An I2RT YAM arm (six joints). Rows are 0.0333 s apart.
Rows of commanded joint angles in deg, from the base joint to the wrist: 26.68 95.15 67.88 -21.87 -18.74 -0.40; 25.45 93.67 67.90 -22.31 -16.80 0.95; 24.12 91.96 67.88 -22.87 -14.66 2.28; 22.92 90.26 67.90 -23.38 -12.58 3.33; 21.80 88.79 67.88 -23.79 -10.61 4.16; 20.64 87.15 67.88 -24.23 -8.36 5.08; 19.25 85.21 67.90 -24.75 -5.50 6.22; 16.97 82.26 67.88 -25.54 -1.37 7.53; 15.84 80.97 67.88 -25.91 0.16 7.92; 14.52 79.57 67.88 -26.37 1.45 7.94; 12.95 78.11 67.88 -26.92 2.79 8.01
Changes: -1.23 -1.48 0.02 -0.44 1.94 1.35; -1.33 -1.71 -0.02 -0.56 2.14 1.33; -1.20 -1.70 0.02 -0.51 2.08 1.05; -1.12 -1.47 -0.02 -0.41 1.97 0.83; -1.16 -1.64 0.00 -0.44 2.25 0.92; -1.39 -1.94 0.02 -0.52 2.86 1.14; -2.28 -2.95 -0.02 -0.79 4.13 1.31; -1.13 -1.29 0.00 -0.37 1.53 0.39; -1.32 -1.40 0.00 -0.46 1.29 0.02; -1.57 -1.46 0.00 -0.55 1.34 0.07
